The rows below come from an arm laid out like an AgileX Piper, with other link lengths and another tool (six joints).
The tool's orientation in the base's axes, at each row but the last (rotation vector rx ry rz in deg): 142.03 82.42 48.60; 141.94 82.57 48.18; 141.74 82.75 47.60; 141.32 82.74 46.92; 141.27 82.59 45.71; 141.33 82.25 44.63; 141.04 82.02 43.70
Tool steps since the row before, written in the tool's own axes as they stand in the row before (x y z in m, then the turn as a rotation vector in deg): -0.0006 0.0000 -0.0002 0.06 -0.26 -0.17; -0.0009 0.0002 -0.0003 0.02 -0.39 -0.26; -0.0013 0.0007 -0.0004 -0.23 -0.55 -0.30; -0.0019 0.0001 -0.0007 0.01 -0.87 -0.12; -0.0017 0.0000 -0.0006 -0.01 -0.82 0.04; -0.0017 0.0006 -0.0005 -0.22 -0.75 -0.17; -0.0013 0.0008 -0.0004 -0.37 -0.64 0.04
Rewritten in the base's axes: -0.0003 -0.0005 -0.0001 -0.26 0.16 0.06; -0.0004 -0.0009 0.0000 -0.43 0.18 0.07; -0.0002 -0.0015 0.0001 -0.66 0.05 -0.06; -0.0010 -0.0017 -0.0001 -0.72 0.44 -0.25; -0.0010 -0.0015 -0.0001 -0.60 0.42 -0.37; -0.0005 -0.0018 0.0001 -0.74 0.18 -0.24; -0.0001 -0.0016 0.0002 -0.61 0.02 -0.42
